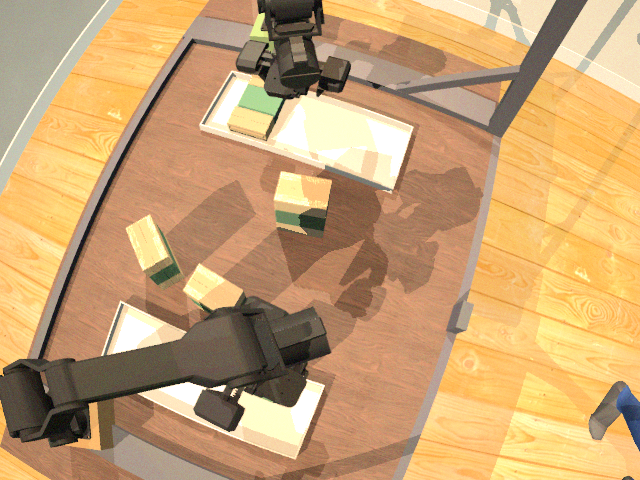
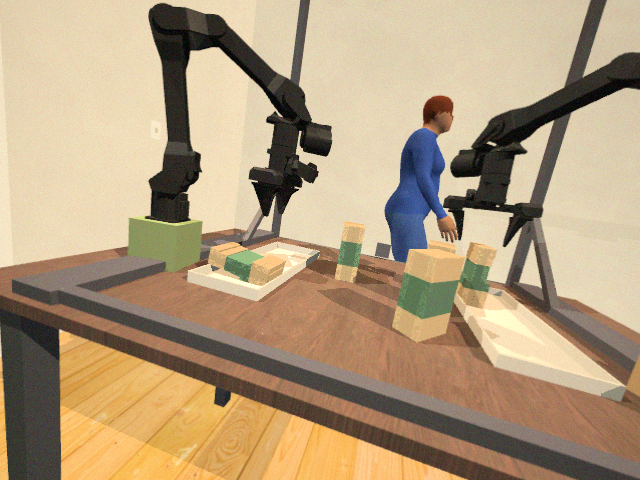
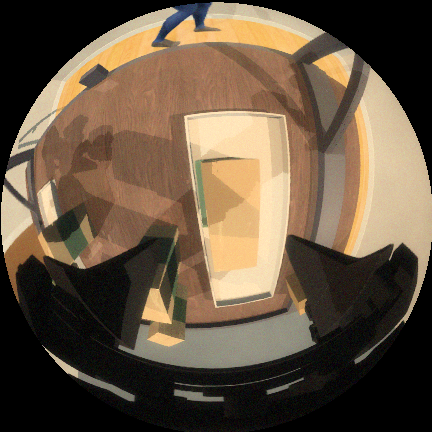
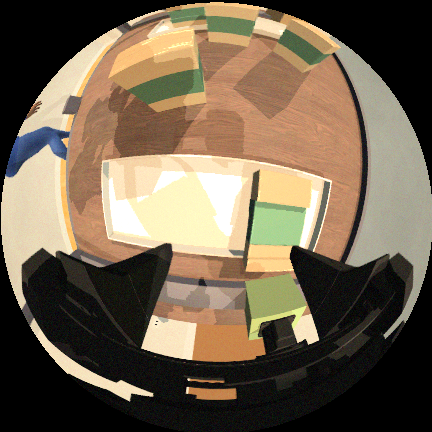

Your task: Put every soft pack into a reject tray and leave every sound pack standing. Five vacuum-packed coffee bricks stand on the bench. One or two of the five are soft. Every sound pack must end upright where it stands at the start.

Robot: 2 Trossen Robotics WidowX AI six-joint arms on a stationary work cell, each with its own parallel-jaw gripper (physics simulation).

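Frame: origin at the left arm's base, x up, y back, z right, level; metres.
Seen in the pictures: left gripper, fingertip midpoint: (image 2: 481,243) (image 3: 224,243); right gripper, fingertip midpoint: (image 2: 273,215) (image 4: 234,251); left arm's base, link origin: (image 1: 75,420); right arm's base, link origin: (image 2: 168,219) (image 3: 53,286) (image 4: 275,326).
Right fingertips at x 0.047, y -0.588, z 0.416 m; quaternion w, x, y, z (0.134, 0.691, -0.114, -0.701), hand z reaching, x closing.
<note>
Pixels of each thing's top centre, then the offset from my right fingertips to it. "pt": a spot on its surface instead.
- upper reject tray, surface spot: (image 1: 403,149) (image 4: 110,211) pt dx -0.133, dy +0.060, dz +0.213 m
- lower reject tray, top centre: (image 1: 200,381) (image 3: 246,237) (image 2: 501,312) dx -0.114, dy +0.496, dz -0.179 m
- green base block, top centre: (image 4: 275,326) (image 1: 278,22) (image 2: 168,219) dx -0.038, dy -0.220, dz -0.030 m
A pack (image 1: 260,99) (image 2: 245,264) (image 4: 277,223) lies flat in the upper reject tray (image 1: 403,149) (image 4: 106,200). Three packs stand upright on the bench: one (image 1: 302,191) (image 2: 349,253) (image 4: 167,80) near that tray, one (image 1: 152,242) (image 2: 429,295) at left, and one (image 1: 212,288) beside the lower reject tray (image 1: 119,322) (image 3: 287,200). Another pack (image 2: 476,271) (image 3: 232,215) appears upright at the lower tray; its base is partly hidden. My left gripper (image 2: 484,240) (image 3: 224,243) is open above it. My right gripper (image 2: 273,212) (image 4: 234,251) is open and empty above the upper tray.
A green base block (image 1: 260,31) (image 2: 165,240) carries my right arm. Dark frame rails (image 1: 139,124) (image 2: 310,377) border the bench, and a frame post (image 1: 537,67) rises at one corner. My left arm (image 1: 139,369) passes over the lower tray. A person in blue (image 2: 418,170) is beyond the bench.
</note>
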